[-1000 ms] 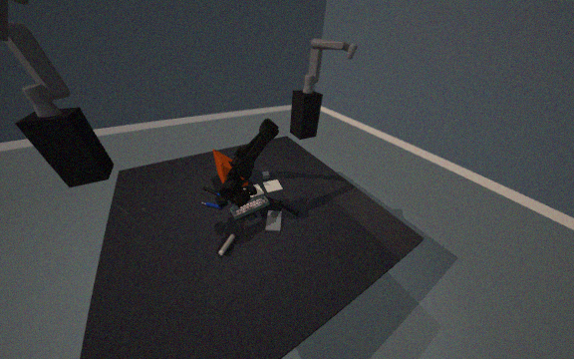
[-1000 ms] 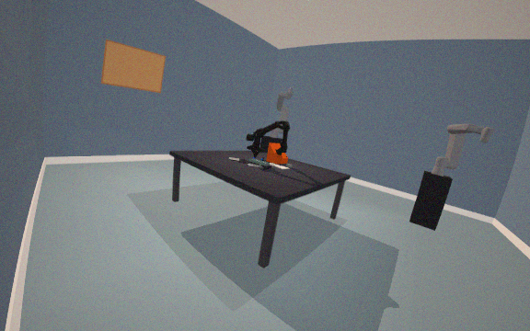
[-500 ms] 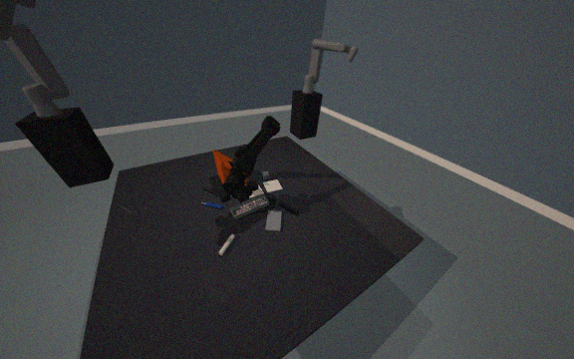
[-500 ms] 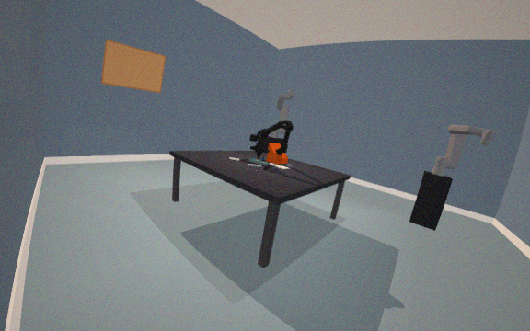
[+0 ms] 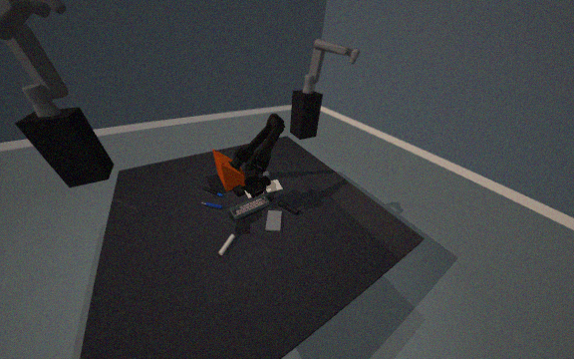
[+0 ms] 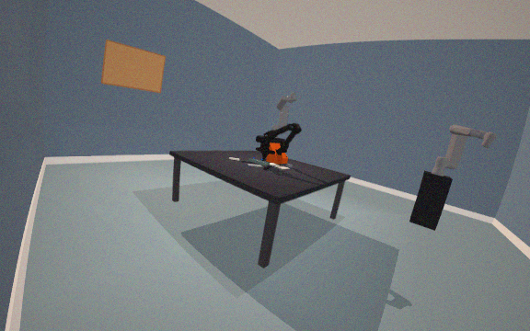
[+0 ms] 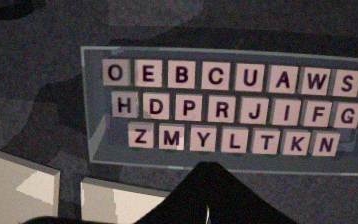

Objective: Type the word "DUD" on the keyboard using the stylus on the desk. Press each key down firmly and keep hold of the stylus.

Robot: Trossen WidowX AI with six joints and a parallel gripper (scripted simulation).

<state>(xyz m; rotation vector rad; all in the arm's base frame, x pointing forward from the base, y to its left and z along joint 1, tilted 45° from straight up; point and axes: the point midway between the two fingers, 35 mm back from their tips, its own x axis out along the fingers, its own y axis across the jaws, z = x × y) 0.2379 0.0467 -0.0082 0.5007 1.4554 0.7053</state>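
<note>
Right now my gripper tip is 2 cm short of the d key, 3 cm to the right of it and 3 cm above it. From my gripper tip the other things lie so: grey block: 16 cm ahead, 5 cm to the left, 4 cm below; u key: 4 cm ahead, 2 cm to the right, 3 cm below; blue stylus: 9 cm behind, 22 cm to the right, 3 cm below.
</note>
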